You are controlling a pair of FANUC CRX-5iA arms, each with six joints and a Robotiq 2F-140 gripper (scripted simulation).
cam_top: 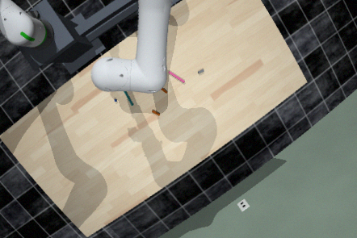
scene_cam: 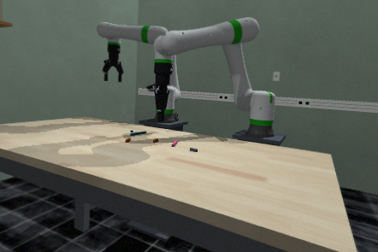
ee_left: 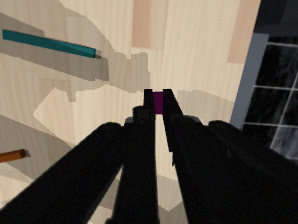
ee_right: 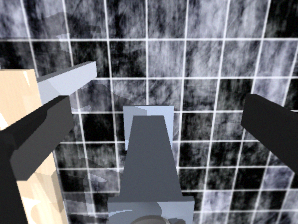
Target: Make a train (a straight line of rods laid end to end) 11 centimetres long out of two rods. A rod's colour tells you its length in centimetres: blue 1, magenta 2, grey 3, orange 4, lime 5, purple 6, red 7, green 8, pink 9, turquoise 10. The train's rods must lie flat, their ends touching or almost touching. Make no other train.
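Now: the pink rod 18 cm ahead of my left hand, 21 cm to the left of it and 9 cm below it. Also, from my left hand: magenta rod (3 cm below); small blue rod (11 cm ahead, 10 cm to the right, 9 cm below); turquoise rod (13 cm ahead, 4 cm to the right, 9 cm below).
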